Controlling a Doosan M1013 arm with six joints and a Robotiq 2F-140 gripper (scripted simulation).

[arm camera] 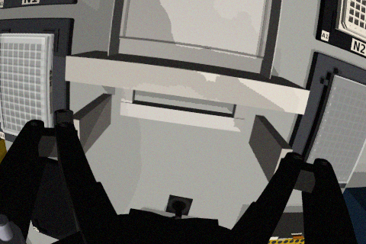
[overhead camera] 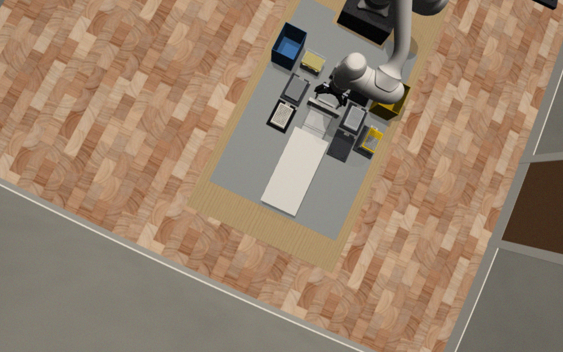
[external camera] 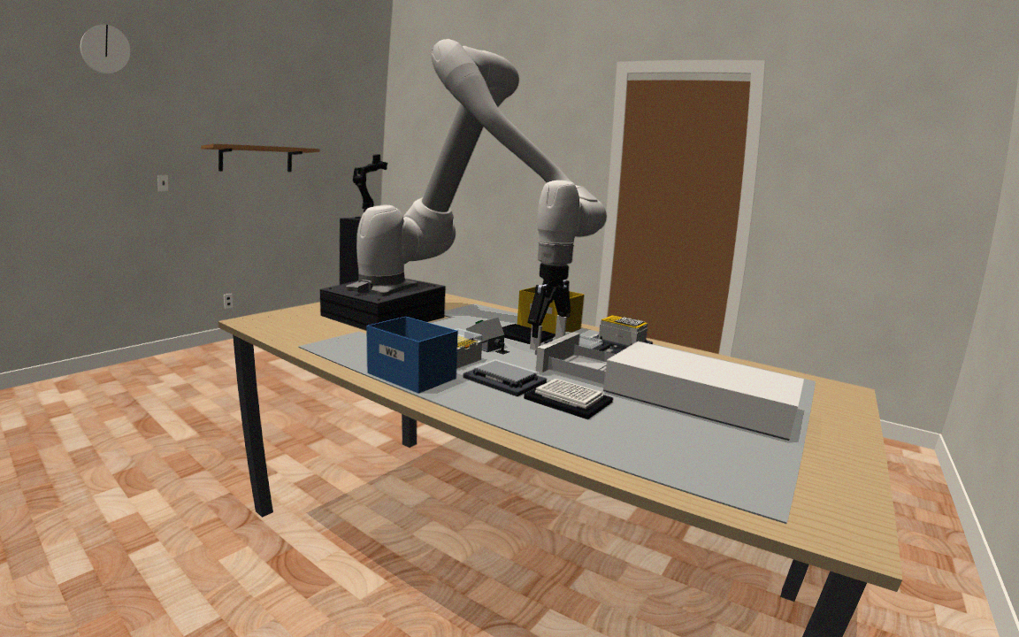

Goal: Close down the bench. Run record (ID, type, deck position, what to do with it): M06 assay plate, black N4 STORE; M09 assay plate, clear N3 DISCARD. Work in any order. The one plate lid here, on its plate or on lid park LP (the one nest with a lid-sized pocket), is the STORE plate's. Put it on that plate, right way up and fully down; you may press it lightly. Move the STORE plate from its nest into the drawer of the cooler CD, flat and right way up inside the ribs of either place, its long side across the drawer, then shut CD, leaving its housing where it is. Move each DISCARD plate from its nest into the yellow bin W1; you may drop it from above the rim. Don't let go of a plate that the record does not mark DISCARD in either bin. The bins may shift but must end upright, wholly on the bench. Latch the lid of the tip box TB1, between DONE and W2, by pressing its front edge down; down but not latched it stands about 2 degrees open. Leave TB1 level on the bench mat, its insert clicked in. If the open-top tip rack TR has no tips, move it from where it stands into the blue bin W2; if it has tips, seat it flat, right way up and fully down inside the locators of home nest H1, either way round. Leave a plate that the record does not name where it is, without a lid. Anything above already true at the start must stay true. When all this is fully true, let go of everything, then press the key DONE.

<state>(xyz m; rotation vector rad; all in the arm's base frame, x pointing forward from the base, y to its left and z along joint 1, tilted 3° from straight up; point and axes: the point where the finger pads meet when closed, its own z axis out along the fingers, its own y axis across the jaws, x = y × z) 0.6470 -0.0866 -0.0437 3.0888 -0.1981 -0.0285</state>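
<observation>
The grey plate lid lies 30 mm behind my hand, 190 mm to the right of it and 40 mm below it. Also, from my hand: nest N3: 20 mm ahead, 190 mm to the left, 60 mm below; then insert: 200 mm behind, 140 mm to the right, 10 mm below; then done key box: 210 mm behind, 20 mm to the left, 10 mm below.
</observation>
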